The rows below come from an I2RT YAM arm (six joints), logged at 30 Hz.
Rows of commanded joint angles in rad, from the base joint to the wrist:
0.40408 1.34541 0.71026 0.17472 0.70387 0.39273
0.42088 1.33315 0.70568 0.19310 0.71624 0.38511
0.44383 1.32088 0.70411 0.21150 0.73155 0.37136
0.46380 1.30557 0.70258 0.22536 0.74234 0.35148
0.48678 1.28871 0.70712 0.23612 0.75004 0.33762
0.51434 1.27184 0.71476 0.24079 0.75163 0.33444
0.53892 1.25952 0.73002 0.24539 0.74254 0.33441
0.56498 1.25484 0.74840 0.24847 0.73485 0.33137
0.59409 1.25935 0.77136 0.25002 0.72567 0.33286
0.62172 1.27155 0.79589 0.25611 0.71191 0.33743
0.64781 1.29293 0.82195 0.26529 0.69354 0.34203
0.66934 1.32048 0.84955 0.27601 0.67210 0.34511
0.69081 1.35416 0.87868 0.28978 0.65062 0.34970
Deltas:
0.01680 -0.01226 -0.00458 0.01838 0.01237 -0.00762
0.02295 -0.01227 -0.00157 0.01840 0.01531 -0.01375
0.01997 -0.01531 -0.00153 0.01386 0.01079 -0.01988
0.02298 -0.01686 0.00454 0.01076 0.00770 -0.01386
0.02756 -0.01687 0.00764 0.00467 0.00159 -0.00318
0.02458 -0.01232 0.01526 0.00460 -0.00909 -0.00003
0.02606 -0.00468 0.01838 0.00308 -0.00769 -0.00304
0.02911 0.00451 0.02296 0.00155 -0.00918 0.00149
0.02763 0.01220 0.02453 0.00609 -0.01376 0.00457
0.02609 0.02138 0.02606 0.00918 -0.01837 0.00460
0.02153 0.02755 0.02760 0.01072 -0.02144 0.00308
0.02147 0.03368 0.02913 0.01377 -0.02148 0.00459

